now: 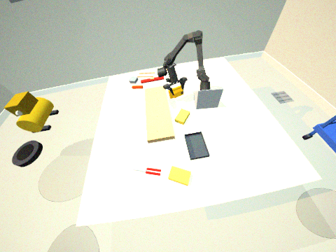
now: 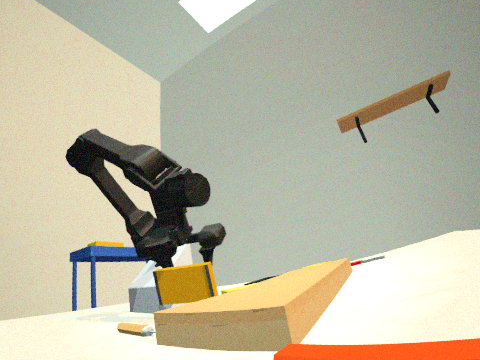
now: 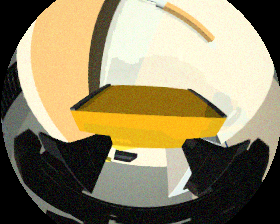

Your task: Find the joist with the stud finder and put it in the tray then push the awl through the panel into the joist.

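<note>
Right now the yellow stud finder is 1 cm behind my gripper tip and 1 cm to the right of it. From my gripper tip the other things lie so: red level 19 cm ahead, 34 cm to the right, 6 cm below; dark tray 2 cm behind, 42 cm to the left, 6 cm below; awl 2 cm ahead, 15 cm to the right, 7 cm below.
</note>
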